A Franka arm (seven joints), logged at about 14 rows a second.
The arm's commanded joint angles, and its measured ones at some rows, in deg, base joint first. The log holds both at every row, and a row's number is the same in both.
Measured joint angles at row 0: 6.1, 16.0, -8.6, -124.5, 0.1, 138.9, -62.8
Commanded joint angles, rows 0 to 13: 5.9, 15.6, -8.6, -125.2, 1.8, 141.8, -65.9; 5.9, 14.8, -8.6, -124.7, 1.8, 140.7, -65.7; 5.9, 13.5, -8.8, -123.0, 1.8, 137.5, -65.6; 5.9, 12.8, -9.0, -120.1, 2.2, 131.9, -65.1; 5.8, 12.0, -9.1, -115.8, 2.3, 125.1, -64.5; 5.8, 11.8, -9.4, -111.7, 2.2, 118.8, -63.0; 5.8, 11.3, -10.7, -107.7, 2.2, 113.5, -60.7; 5.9, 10.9, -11.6, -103.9, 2.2, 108.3, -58.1; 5.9, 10.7, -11.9, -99.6, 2.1, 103.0, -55.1; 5.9, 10.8, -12.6, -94.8, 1.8, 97.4, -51.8; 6.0, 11.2, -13.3, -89.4, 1.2, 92.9, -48.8; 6.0, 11.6, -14.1, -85.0, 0.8, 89.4, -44.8; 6.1, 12.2, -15.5, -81.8, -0.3, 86.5, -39.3; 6.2, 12.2, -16.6, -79.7, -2.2, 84.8, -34.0
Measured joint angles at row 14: 5.9, 9.6, -14.6, -86.5, -0.1, 89.4, -42.2
